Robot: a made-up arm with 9 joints. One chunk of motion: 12 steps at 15 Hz.
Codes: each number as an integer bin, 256 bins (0 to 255) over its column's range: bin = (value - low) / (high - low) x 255, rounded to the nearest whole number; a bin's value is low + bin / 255 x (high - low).
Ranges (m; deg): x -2.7..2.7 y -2.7..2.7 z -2.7..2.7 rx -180..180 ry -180..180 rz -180..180
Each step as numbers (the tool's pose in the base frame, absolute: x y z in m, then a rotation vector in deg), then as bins.
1 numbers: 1.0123 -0.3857 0.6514 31.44 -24.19 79.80
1 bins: 175 109 158 150 110 184
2 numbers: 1.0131 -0.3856 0.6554 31.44 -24.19 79.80
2 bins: 175 109 158 150 110 184
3 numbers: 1.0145 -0.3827 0.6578 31.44 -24.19 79.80
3 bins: 175 109 159 150 110 184
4 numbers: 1.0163 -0.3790 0.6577 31.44 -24.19 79.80
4 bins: 175 110 159 150 110 184
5 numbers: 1.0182 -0.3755 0.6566 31.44 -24.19 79.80
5 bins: 176 110 159 150 110 184
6 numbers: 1.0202 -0.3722 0.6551 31.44 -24.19 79.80
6 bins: 176 110 158 150 110 184
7 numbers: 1.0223 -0.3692 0.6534 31.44 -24.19 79.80
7 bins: 176 110 158 150 110 184
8 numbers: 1.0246 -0.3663 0.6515 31.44 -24.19 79.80
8 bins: 176 110 158 150 110 184
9 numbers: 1.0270 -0.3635 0.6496 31.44 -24.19 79.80
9 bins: 176 110 158 150 110 184
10 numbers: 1.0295 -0.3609 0.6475 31.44 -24.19 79.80
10 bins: 176 110 158 150 110 184
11 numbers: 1.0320 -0.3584 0.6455 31.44 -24.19 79.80
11 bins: 176 111 158 150 110 184
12 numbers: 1.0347 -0.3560 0.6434 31.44 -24.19 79.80
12 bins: 176 111 158 150 110 184
